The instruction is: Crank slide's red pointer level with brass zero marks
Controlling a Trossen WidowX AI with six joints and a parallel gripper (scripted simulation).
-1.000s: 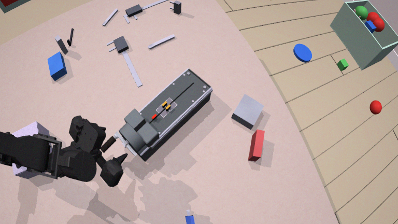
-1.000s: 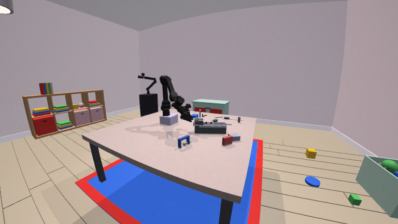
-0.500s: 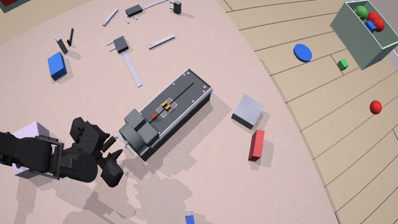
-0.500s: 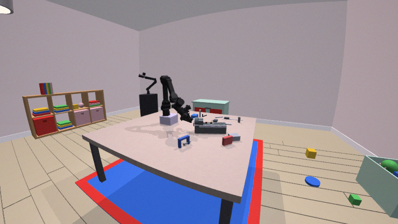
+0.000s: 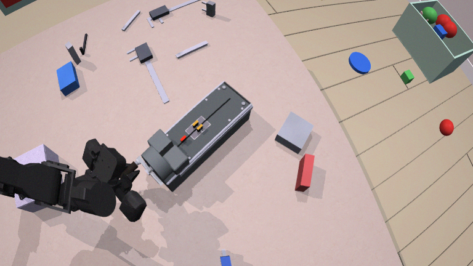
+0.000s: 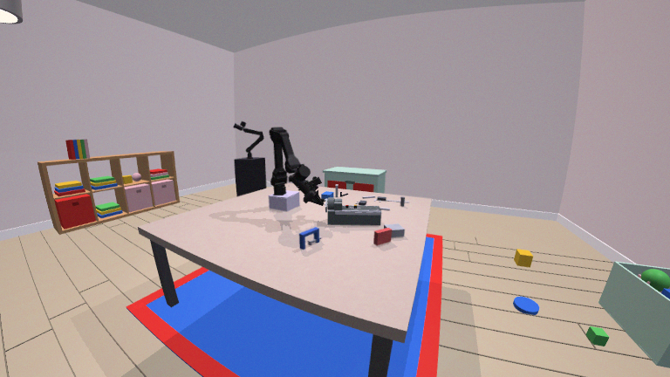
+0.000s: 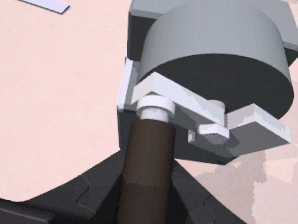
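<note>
The red pointer is 12 cm ahead of my gripper tip. Round my gripper tip: dark brown crank handle (2 cm behind, 2 cm above); red block (32 cm ahead, 19 cm to the right, 5 cm below); grey block (36 cm ahead, 9 cm to the right, 6 cm below).
</note>
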